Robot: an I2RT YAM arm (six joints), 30 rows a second.
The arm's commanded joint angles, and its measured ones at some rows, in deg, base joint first. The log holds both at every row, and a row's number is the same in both.
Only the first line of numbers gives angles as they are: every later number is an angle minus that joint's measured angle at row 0.
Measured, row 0:
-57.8, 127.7, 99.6, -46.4, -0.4, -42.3
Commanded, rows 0 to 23:
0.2, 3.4, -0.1, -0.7, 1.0, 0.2
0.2, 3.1, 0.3, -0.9, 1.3, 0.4
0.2, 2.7, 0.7, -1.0, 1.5, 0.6
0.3, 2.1, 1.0, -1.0, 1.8, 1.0
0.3, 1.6, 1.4, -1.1, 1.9, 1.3
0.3, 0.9, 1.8, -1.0, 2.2, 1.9
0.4, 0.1, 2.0, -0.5, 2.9, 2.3
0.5, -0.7, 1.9, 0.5, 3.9, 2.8
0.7, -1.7, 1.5, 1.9, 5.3, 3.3
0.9, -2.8, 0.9, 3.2, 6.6, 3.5
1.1, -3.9, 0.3, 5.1, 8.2, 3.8
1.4, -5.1, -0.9, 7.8, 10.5, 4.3
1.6, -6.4, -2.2, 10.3, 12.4, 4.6
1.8, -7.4, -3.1, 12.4, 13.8, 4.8
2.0, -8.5, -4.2, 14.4, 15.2, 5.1
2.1, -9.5, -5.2, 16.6, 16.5, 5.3
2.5, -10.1, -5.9, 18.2, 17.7, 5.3
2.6, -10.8, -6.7, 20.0, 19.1, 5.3
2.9, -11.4, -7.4, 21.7, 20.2, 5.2
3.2, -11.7, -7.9, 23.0, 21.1, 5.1
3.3, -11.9, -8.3, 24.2, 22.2, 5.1
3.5, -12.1, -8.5, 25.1, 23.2, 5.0
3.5, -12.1, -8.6, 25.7, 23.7, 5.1
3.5, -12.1, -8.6, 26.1, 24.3, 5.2
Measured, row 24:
3.1, -12.1, -7.4, 21.6, 20.6, 4.6
